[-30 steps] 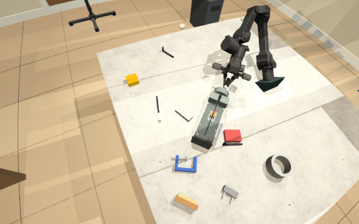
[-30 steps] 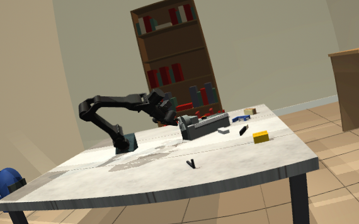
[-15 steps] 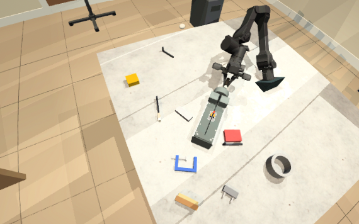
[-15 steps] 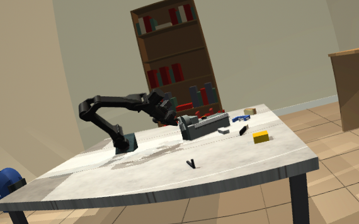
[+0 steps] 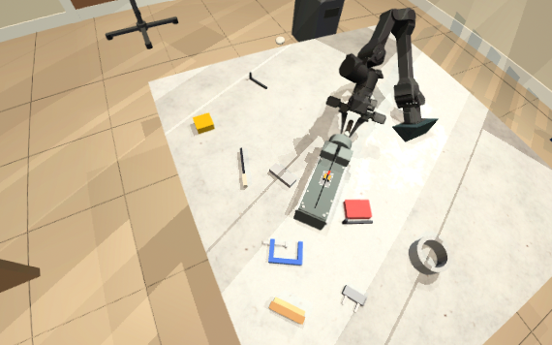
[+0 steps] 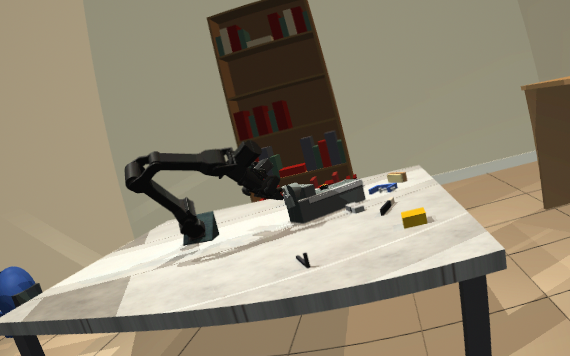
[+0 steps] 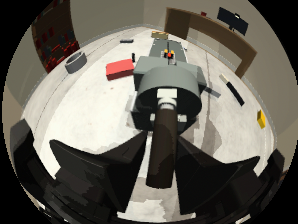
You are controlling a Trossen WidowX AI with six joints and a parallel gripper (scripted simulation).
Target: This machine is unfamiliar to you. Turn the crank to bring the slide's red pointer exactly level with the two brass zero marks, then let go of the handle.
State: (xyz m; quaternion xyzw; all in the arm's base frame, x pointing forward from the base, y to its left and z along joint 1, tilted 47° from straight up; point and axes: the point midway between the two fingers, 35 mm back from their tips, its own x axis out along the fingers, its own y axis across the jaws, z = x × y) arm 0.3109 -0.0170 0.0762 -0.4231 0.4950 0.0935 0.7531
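Right now the crank handle is 1 cm behind my gripper tip, 1 cm to the right of it and 3 cm above it. The rest, counted from my gripper tip: grey block 22 cm ahead, 1 cm to the right, 8 cm below; red pointer 13 cm ahead, 8 cm to the left, 1 cm below; red block 9 cm ahead, 20 cm to the left, 8 cm below.
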